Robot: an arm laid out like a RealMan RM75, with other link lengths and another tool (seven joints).
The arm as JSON. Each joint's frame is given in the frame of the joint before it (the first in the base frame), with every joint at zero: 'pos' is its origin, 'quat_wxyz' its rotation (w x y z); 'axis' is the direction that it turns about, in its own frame. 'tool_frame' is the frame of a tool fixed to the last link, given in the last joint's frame.
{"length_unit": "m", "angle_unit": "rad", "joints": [
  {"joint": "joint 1", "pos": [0.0, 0.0, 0.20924], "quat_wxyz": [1.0, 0.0, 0.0, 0.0], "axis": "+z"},
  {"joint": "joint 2", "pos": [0.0, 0.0, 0.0], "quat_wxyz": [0.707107, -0.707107, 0.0, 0.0], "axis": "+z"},
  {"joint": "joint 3", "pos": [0.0, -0.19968, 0.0], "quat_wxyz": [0.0, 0.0, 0.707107, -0.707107], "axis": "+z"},
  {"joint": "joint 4", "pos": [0.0, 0.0, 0.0], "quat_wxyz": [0.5, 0.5, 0.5, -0.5], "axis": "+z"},
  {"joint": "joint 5", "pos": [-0.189, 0.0, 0.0], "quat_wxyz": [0.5, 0.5, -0.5, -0.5], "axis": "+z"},
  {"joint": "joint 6", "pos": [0.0, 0.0, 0.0], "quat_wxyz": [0.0, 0.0, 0.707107, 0.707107], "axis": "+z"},
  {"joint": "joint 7", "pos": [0.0, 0.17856, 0.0], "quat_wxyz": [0.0, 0.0, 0.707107, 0.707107], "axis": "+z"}
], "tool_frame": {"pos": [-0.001, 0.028, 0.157], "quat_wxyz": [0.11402, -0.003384, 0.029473, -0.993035]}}
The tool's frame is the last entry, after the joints.
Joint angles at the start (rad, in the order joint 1, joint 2, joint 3, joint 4, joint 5, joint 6, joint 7):
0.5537, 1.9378, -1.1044, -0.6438, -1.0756, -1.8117, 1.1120
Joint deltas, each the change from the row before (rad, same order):
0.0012, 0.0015, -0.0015, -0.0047, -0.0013, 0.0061, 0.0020
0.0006, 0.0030, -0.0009, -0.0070, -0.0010, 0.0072, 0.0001
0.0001, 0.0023, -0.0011, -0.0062, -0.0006, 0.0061, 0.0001
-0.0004, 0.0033, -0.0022, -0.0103, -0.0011, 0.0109, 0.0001
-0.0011, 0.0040, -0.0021, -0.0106, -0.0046, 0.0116, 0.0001
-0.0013, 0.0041, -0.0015, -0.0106, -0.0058, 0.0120, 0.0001
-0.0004, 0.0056, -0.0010, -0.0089, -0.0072, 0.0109, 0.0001
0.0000, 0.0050, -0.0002, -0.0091, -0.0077, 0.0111, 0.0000
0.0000, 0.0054, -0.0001, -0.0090, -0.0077, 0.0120, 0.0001
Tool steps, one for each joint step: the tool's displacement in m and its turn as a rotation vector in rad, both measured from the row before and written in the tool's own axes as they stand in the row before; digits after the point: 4 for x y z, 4 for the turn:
-0.0005, 0.0006, 0.0012, -0.0008, -0.0026, -0.0008
-0.0003, 0.0007, 0.0016, -0.0014, -0.0011, -0.0038
-0.0002, 0.0006, 0.0012, -0.0013, -0.0011, -0.0034
-0.0006, 0.0013, 0.0018, -0.0032, -0.0027, -0.0056
-0.0018, 0.0012, 0.0018, -0.0036, -0.0056, -0.0047
-0.0020, 0.0014, 0.0017, -0.0043, -0.0064, -0.0047
-0.0023, 0.0009, 0.0020, -0.0030, -0.0060, -0.0028
-0.0022, 0.0011, 0.0020, -0.0034, -0.0064, -0.0040
-0.0022, 0.0014, 0.0021, -0.0044, -0.0062, -0.0038

